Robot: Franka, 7 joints.
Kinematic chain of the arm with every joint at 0, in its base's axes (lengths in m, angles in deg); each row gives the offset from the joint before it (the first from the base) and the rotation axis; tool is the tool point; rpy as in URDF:
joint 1: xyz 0 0 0.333 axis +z
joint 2: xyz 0 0 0 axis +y
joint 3: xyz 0 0 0.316 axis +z
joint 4: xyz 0.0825 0 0 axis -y
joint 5: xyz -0.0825 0 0.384 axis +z
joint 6: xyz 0 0 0 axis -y
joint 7: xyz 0.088 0 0 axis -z
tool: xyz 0 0 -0.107 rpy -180 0 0
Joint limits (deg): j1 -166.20..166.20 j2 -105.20..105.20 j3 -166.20..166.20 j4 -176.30..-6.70 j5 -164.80..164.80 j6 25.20..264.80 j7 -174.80..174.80
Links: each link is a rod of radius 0.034 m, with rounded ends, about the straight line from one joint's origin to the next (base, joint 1, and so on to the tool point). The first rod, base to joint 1, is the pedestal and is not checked.
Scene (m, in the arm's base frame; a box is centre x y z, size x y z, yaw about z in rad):
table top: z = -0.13
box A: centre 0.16 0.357 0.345 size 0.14 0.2 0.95 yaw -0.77
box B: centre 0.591 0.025 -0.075 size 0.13 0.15 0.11 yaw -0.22
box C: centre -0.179 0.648 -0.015 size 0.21 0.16 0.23 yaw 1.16
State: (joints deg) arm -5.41 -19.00 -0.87 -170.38 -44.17 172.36 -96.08
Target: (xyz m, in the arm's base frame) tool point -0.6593 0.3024 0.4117
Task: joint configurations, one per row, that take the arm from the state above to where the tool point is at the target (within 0.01 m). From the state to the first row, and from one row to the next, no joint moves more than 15 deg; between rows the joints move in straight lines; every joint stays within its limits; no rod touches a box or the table.
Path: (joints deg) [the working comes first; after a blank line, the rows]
Joints at the target: 28.28 -83.09 81.29 -92.83 -41.98 182.89 -96.08
Straight joint move there: touches box A.

1: -11.07 -30.93 -2.09 -157.73 -29.69 173.78 -92.18
2: -16.73 -42.87 -3.31 -145.09 -15.21 175.21 -88.27
3: -22.39 -54.80 -4.54 -132.44 -0.73 176.63 -84.37
4: -13.95 -59.52 9.77 -125.84 -7.61 177.68 -86.32
5: -5.50 -64.23 24.07 -119.24 -14.48 178.72 -88.27
6: 2.94 -68.95 38.38 -112.63 -21.36 179.76 -90.22
7: 11.39 -73.66 52.68 -106.03 -28.23 180.80 -92.18
8: 19.83 -78.38 66.99 -99.43 -35.11 181.84 -94.13
9: 28.28 -83.09 81.29 -92.83 -41.98 182.89 -96.08

